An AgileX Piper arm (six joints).
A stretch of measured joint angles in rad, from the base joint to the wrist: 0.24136, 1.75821, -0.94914, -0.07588, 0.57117, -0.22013; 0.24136, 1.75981, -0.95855, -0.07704, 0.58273, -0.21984; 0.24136, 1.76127, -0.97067, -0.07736, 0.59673, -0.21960; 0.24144, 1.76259, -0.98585, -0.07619, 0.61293, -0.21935; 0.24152, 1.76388, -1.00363, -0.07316, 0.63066, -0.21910; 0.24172, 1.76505, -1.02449, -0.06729, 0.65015, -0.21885; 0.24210, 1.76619, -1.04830, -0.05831, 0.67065, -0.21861; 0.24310, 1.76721, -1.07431, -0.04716, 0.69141, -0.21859; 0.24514, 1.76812, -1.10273, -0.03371, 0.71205, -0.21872; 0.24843, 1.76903, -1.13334, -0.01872, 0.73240, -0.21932; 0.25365, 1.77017, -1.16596, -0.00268, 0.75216, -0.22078; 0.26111, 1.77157, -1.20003, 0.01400, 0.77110, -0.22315; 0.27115, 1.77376, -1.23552, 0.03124, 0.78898, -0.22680; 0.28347, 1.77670, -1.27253, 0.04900, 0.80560, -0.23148; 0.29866, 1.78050, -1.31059, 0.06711, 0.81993, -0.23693; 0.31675, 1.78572, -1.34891, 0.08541, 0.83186, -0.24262; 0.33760, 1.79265, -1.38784, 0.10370, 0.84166, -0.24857
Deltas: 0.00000, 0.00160, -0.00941, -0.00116, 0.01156, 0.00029; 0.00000, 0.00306, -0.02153, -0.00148, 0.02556, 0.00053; 0.00008, 0.00438, -0.03671, -0.00031, 0.04176, 0.00078; 0.00016, 0.00567, -0.05449, 0.00272, 0.05949, 0.00103; 0.00036, 0.00684, -0.07535, 0.00859, 0.07898, 0.00128; 0.00074, 0.00798, -0.09916, 0.01757, 0.09948, 0.00152; 0.00174, 0.00900, -0.12517, 0.02872, 0.12024, 0.00154; 0.00378, 0.00991, -0.15359, 0.04217, 0.14088, 0.00141; 0.00707, 0.01082, -0.18420, 0.05716, 0.16123, 0.00081; 0.01229, 0.01196, -0.21682, 0.07320, 0.18099, -0.00065; 0.01975, 0.01336, -0.25089, 0.08988, 0.19993, -0.00302; 0.02979, 0.01555, -0.28638, 0.10712, 0.21781, -0.00667; 0.04211, 0.01849, -0.32339, 0.12488, 0.23443, -0.01135; 0.05730, 0.02229, -0.36145, 0.14299, 0.24876, -0.01680; 0.07539, 0.02751, -0.39977, 0.16129, 0.26069, -0.02249; 0.09624, 0.03444, -0.43870, 0.17958, 0.27049, -0.02844
